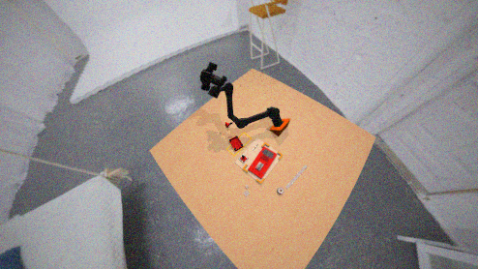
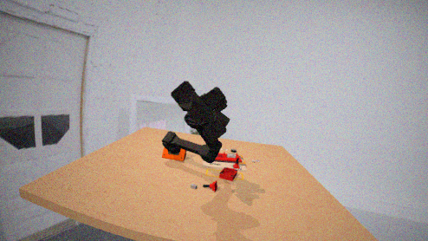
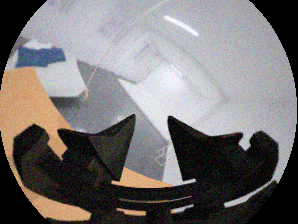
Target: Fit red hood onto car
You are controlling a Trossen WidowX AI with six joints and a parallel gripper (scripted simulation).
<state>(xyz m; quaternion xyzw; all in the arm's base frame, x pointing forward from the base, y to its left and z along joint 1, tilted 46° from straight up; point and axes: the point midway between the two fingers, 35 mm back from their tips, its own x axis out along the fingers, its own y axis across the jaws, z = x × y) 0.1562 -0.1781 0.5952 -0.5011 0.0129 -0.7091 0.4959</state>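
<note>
Right now my gripper tip is 42 cm to the right of the red hood, 33 cm above it and 17 cm short of it. Round my gripper tip: pale strip (89 cm to the left, 34 cm below, 10 cm ahead).
</note>
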